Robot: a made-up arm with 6 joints. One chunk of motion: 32 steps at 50 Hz.
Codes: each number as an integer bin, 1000 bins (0 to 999) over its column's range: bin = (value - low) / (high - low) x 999, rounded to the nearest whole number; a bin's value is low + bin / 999 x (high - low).
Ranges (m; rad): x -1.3..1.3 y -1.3..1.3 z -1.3..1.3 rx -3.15..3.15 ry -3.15..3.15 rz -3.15..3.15
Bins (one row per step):
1: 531 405 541 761 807 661
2: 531 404 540 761 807 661
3: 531 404 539 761 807 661
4: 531 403 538 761 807 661
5: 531 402 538 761 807 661
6: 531 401 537 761 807 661
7: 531 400 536 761 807 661
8: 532 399 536 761 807 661
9: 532 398 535 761 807 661
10: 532 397 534 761 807 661
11: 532 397 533 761 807 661
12: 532 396 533 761 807 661
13: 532 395 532 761 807 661
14: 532 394 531 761 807 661
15: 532 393 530 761 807 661
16: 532 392 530 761 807 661
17: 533 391 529 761 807 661
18: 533 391 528 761 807 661
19: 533 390 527 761 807 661
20: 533 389 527 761 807 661
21: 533 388 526 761 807 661
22: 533 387 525 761 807 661
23: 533 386 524 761 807 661
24: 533 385 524 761 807 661
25: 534 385 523 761 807 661
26: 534 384 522 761 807 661
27: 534 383 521 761 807 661
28: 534 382 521 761 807 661
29: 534 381 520 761 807 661
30: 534 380 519 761 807 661
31: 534 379 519 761 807 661
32: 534 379 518 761 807 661
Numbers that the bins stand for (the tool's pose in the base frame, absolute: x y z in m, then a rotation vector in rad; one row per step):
1: 0.0820 -0.2459 0.1080 1.6491 1.9392 1.0185
2: 0.0820 -0.2485 0.1054 1.6491 1.9392 1.0185
3: 0.0820 -0.2485 0.1028 1.6491 1.9392 1.0185
4: 0.0820 -0.2512 0.1002 1.6491 1.9392 1.0185
5: 0.0820 -0.2538 0.1002 1.6491 1.9392 1.0185
6: 0.0820 -0.2564 0.0976 1.6491 1.9392 1.0185
7: 0.0820 -0.2590 0.0950 1.6491 1.9392 1.0185
8: 0.0846 -0.2616 0.0950 1.6491 1.9392 1.0185
9: 0.0846 -0.2642 0.0924 1.6491 1.9392 1.0185
10: 0.0846 -0.2668 0.0898 1.6491 1.9392 1.0185
11: 0.0846 -0.2668 0.0872 1.6491 1.9392 1.0185
12: 0.0846 -0.2694 0.0872 1.6491 1.9392 1.0185
13: 0.0846 -0.2720 0.0846 1.6491 1.9392 1.0185
14: 0.0846 -0.2746 0.0820 1.6491 1.9392 1.0185
15: 0.0846 -0.2772 0.0794 1.6491 1.9392 1.0185
16: 0.0846 -0.2798 0.0794 1.6491 1.9392 1.0185
17: 0.0872 -0.2824 0.0768 1.6491 1.9392 1.0185
18: 0.0872 -0.2824 0.0742 1.6491 1.9392 1.0185
19: 0.0872 -0.2850 0.0716 1.6491 1.9392 1.0185
20: 0.0872 -0.2876 0.0716 1.6491 1.9392 1.0185
21: 0.0872 -0.2902 0.0690 1.6491 1.9392 1.0185
22: 0.0872 -0.2928 0.0664 1.6491 1.9392 1.0185
23: 0.0872 -0.2954 0.0638 1.6491 1.9392 1.0185
24: 0.0872 -0.2980 0.0638 1.6491 1.9392 1.0185
25: 0.0898 -0.2980 0.0612 1.6491 1.9392 1.0185
26: 0.0898 -0.3006 0.0586 1.6491 1.9392 1.0185
27: 0.0898 -0.3032 0.0560 1.6491 1.9392 1.0185
28: 0.0898 -0.3058 0.0560 1.6491 1.9392 1.0185
29: 0.0898 -0.3084 0.0534 1.6491 1.9392 1.0185
30: 0.0898 -0.3110 0.0508 1.6491 1.9392 1.0185
31: 0.0898 -0.3136 0.0508 1.6491 1.9392 1.0185
32: 0.0898 -0.3136 0.0481 1.6491 1.9392 1.0185

